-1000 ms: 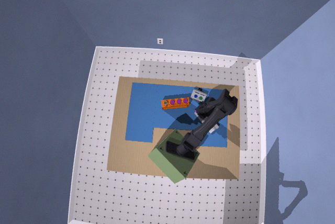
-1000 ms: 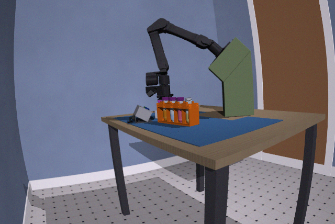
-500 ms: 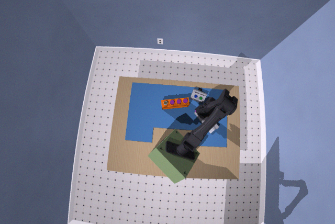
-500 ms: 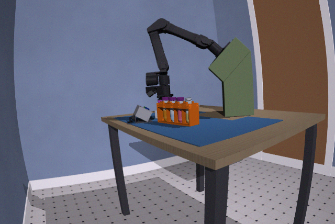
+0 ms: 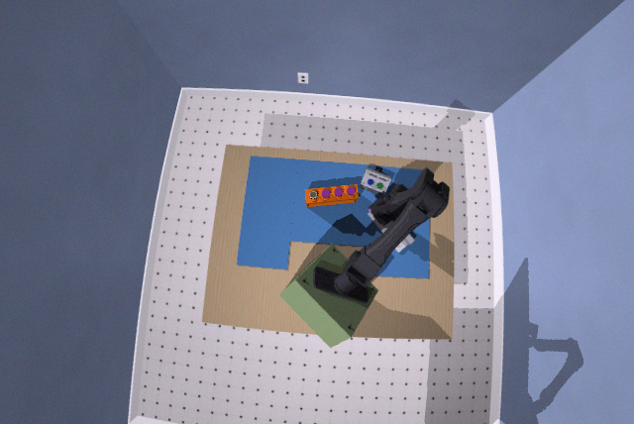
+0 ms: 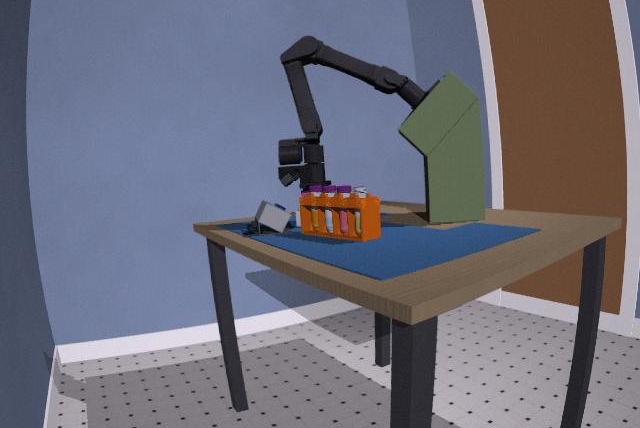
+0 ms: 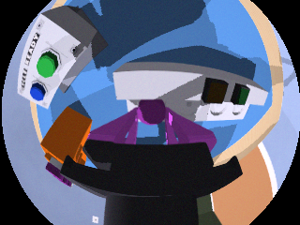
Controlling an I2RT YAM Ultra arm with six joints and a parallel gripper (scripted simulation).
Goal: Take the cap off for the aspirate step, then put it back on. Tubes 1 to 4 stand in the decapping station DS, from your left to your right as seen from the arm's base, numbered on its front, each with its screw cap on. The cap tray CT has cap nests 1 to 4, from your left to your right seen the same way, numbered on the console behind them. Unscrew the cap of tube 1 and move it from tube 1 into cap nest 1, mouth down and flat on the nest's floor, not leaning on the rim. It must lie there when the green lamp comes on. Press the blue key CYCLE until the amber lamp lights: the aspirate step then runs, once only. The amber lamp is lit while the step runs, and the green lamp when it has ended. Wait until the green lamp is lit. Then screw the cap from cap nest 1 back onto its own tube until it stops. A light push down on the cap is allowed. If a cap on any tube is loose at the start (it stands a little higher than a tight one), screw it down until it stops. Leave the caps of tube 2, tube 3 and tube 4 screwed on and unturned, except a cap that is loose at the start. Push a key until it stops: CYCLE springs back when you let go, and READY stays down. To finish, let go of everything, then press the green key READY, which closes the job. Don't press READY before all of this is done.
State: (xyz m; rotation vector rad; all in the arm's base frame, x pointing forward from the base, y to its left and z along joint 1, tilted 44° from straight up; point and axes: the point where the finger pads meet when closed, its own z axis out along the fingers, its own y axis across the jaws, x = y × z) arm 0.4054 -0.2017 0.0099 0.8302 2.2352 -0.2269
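The blue key CYCLE lies 140 mm ahead of my hand, 40 mm to the left of it and 40 mm above it. Also, from my hand: green key READY (120 mm ahead, 40 mm above); then grey key box (140 mm ahead, 20 mm to the left, 20 mm above).
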